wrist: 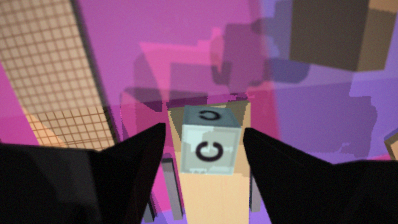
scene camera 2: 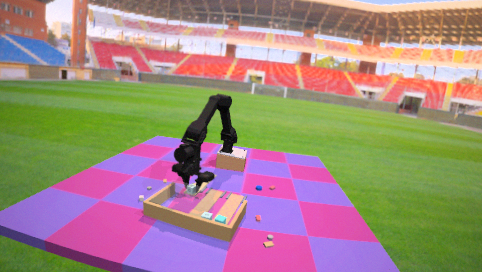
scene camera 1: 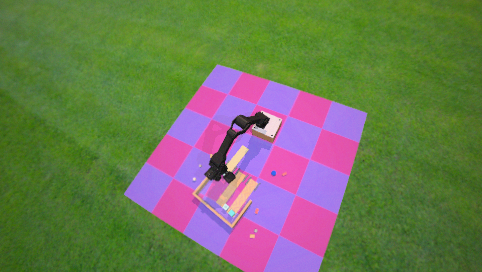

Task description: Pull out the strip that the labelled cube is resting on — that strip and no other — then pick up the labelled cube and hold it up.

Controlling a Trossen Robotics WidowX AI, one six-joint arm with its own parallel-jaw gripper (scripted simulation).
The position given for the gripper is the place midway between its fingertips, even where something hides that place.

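Gripper [wrist: 205, 131] visible, together with a pale cube marked c [wrist: 210, 135].
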